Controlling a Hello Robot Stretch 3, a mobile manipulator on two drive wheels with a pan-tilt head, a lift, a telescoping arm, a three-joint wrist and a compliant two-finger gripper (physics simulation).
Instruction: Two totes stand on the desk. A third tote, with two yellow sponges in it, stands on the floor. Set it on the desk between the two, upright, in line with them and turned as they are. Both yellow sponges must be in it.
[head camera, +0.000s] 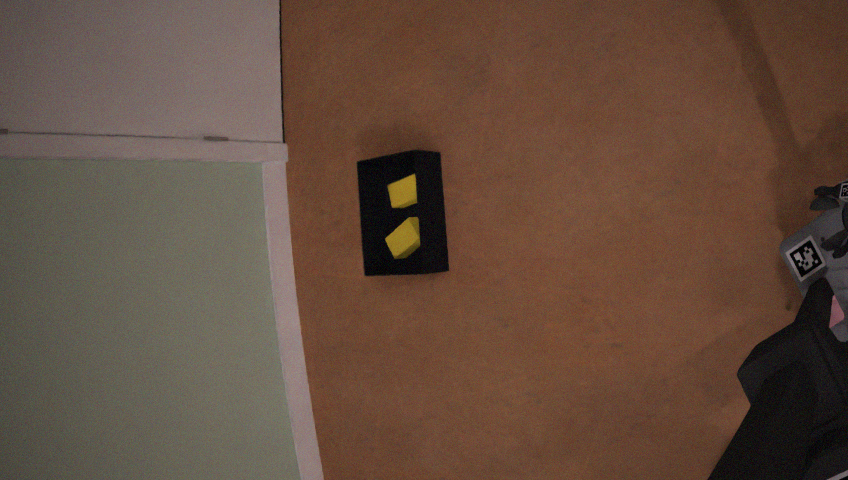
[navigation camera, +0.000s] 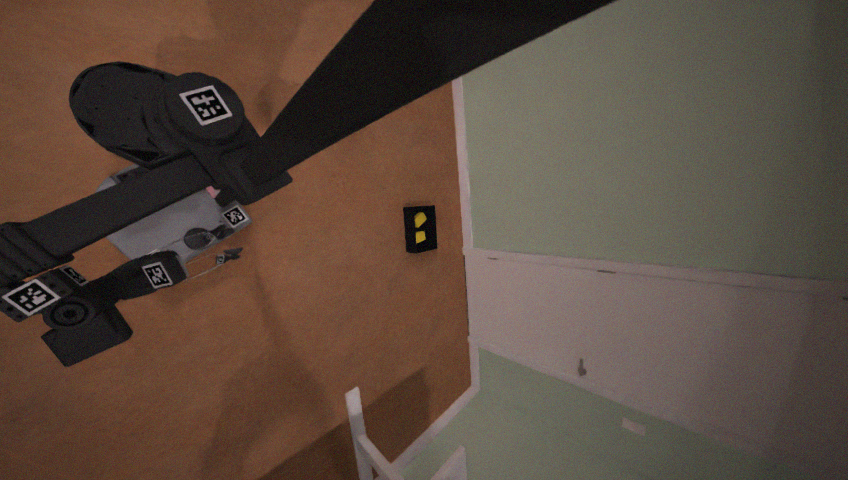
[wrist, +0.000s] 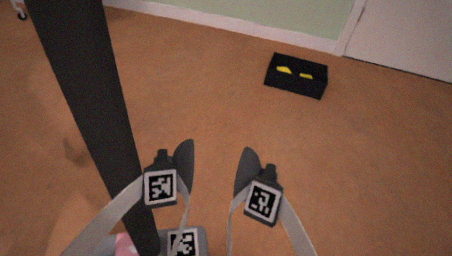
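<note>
The black tote (head camera: 436, 208) (navigation camera: 409, 230) (wrist: 292, 89) stands upright on the floor near the wall, its long side roughly along the wall. One yellow sponge (head camera: 402, 191) (navigation camera: 420, 236) (wrist: 306, 76) and the other yellow sponge (head camera: 403, 239) (navigation camera: 420, 219) (wrist: 284, 69) lie in it, apart from each other. My gripper (wrist: 216, 161) (navigation camera: 229, 242) is open and empty, well apart from the tote, which is beyond the fingers in the wrist view. White parts of the desk (navigation camera: 355, 410) show at the bottom of the navigation view. The two desk totes do not show.
The green wall (head camera: 130, 309) (navigation camera: 624, 148) (wrist: 300, 15) and its white baseboard (head camera: 288, 333) run behind the tote. A pale door (head camera: 136, 65) (navigation camera: 535, 303) (wrist: 405, 37) adjoins it. My dark mast (wrist: 95, 100) crosses the wrist view. A white castored piece (wrist: 18, 8) shows at that view's upper left.
</note>
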